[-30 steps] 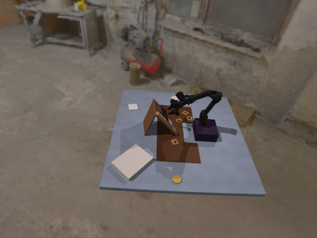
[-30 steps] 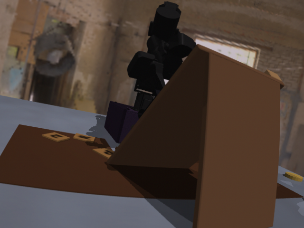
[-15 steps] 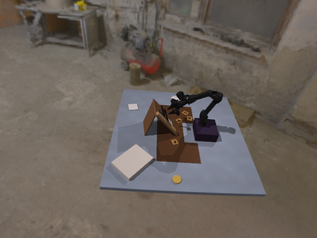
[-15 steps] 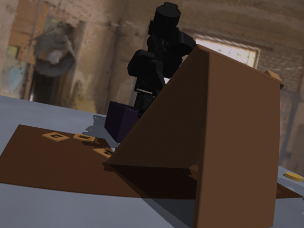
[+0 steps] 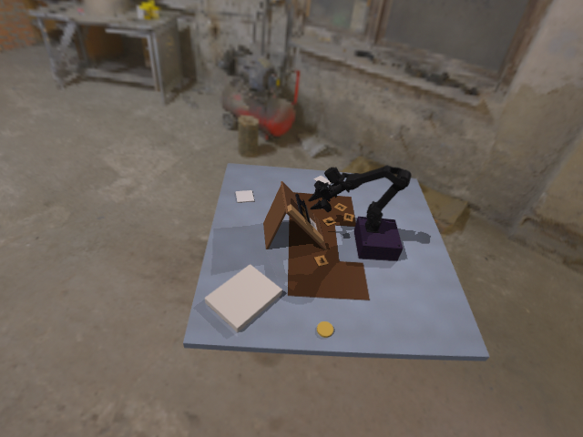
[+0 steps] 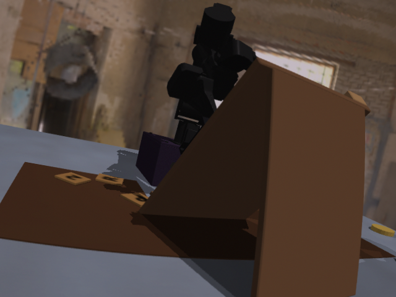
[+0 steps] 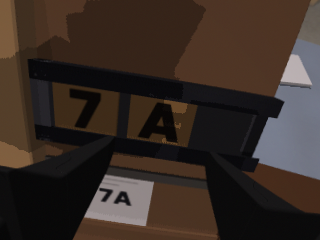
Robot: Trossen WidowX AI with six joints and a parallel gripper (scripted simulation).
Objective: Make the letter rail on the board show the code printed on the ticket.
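The white ticket is 30 mm behind my gripper tip, 30 mm to the left of it and 110 mm below it. Also, from my gripper tip: yellow disc 70 mm behind, 600 mm to the left, 180 mm below; then brown mat 140 mm behind, 60 mm to the left, 190 mm below.
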